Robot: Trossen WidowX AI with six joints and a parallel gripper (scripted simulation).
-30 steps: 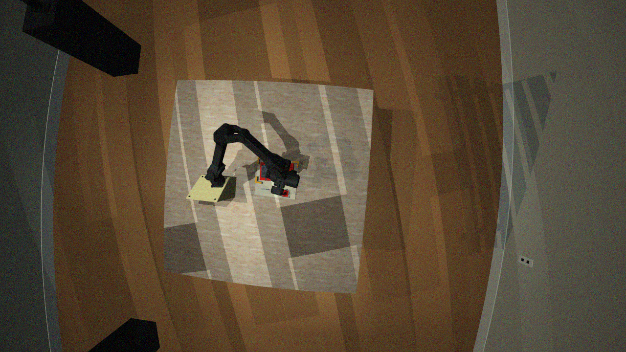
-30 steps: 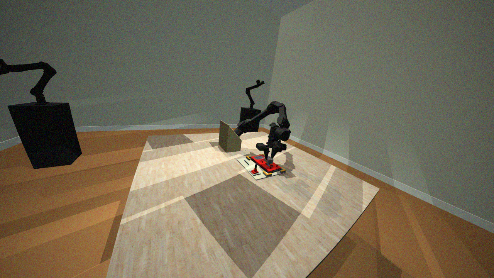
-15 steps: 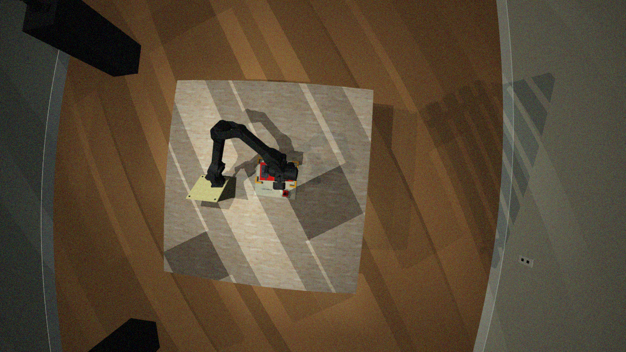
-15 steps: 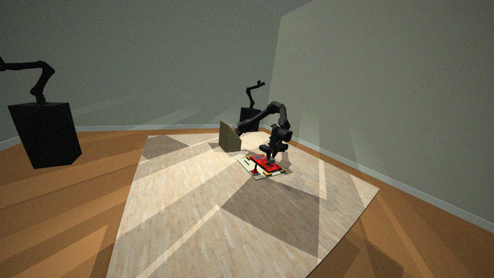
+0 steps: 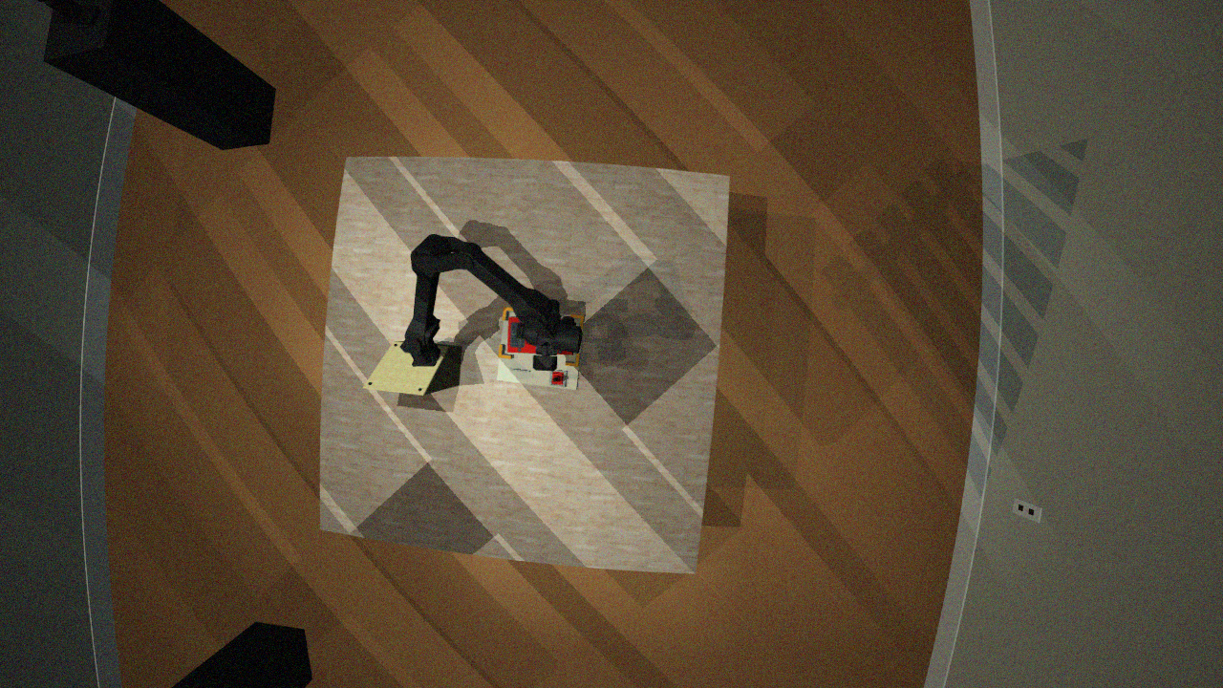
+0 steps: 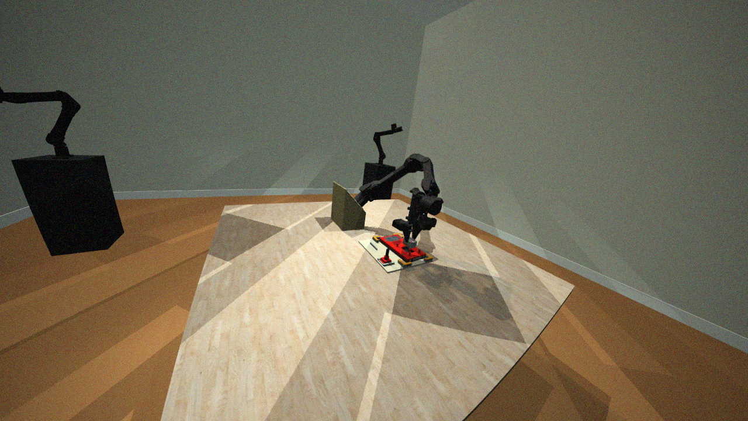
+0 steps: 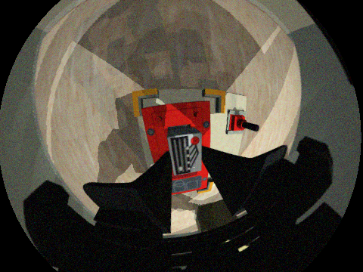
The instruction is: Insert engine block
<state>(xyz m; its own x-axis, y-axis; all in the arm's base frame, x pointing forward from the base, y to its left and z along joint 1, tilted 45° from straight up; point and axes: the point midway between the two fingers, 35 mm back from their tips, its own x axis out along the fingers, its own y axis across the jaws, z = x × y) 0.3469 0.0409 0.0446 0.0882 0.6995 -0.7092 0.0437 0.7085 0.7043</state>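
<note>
The engine block lies 10 mm below my gripper tip.
</note>
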